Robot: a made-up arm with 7 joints.
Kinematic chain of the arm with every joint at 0, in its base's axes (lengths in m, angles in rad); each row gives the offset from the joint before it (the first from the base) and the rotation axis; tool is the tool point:
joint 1: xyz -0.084 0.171 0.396 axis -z
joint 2: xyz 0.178 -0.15 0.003 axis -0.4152 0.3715 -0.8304
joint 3: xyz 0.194 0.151 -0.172 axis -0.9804 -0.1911 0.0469
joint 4: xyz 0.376 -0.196 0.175 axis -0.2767 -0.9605 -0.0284
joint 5: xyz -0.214 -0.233 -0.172 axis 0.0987 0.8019 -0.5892
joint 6: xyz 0 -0.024 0.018 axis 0.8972 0.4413 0.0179
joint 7: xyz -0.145 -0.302 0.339 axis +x
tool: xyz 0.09 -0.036 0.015
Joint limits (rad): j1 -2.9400..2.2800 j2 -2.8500..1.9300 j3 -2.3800..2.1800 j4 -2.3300..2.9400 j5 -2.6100..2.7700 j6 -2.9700..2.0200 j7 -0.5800..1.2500
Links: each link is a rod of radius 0.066 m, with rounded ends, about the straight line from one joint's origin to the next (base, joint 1, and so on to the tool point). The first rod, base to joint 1, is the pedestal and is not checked.
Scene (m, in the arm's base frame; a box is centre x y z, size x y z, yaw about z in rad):
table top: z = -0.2
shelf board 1: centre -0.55 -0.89 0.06 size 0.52 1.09 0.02 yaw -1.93
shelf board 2: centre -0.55 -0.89 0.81 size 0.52 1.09 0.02 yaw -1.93
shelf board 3: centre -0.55 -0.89 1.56 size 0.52 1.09 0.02 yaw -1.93
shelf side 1: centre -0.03 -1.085 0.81 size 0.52 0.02 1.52 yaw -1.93
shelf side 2: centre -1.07 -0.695 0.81 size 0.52 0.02 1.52 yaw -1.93
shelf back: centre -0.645 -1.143 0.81 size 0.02 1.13 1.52 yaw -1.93
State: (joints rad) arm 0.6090 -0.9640 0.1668 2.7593 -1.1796 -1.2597 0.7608
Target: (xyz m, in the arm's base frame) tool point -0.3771 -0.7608 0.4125
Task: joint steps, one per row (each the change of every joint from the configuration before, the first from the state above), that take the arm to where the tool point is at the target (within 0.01 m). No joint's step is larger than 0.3 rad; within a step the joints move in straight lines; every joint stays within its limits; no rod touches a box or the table.
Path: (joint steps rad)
1: 0.1102 -0.0700 0.0694 -0.2153 0.2638 -0.0750 0.0247
2: 0.1101 -0.0700 0.0694 -0.2152 0.2639 -0.0750 0.0247
3: 0.1102 -0.0699 0.0694 -0.2153 0.2638 -0.0749 0.0248
4: 0.1028 0.1782 0.0867 -0.1704 0.0540 0.2715 -0.0252
5: 0.1027 0.1782 0.0867 -0.1704 0.0541 0.2715 -0.0252
6: 0.1028 0.1783 0.0868 -0.1703 0.0540 0.2715 -0.0252
7: 0.0526 0.0387 -0.0526 0.2141 -0.2291 0.0386 0.0095
8: 0.0525 0.0387 -0.0527 0.2142 -0.2291 0.0387 0.0095

